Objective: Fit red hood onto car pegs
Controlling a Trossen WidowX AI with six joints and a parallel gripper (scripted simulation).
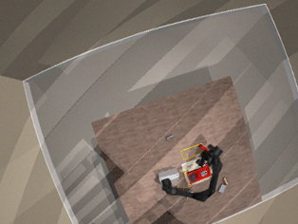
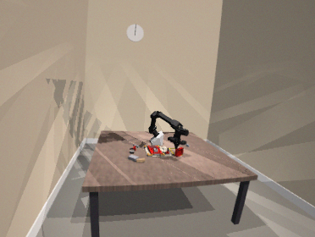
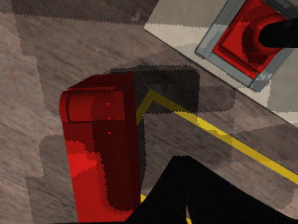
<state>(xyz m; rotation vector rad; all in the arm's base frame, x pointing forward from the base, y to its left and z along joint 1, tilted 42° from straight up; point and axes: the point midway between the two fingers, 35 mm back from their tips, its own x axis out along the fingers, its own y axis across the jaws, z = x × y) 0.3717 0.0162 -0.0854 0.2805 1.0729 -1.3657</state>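
The red hood is 3 cm ahead of my gripper tip, 2 cm to the left of it and 2 cm below it. The rest, counted from my gripper tip: round piece: 9 cm behind, 40 cm to the right, 4 cm below.
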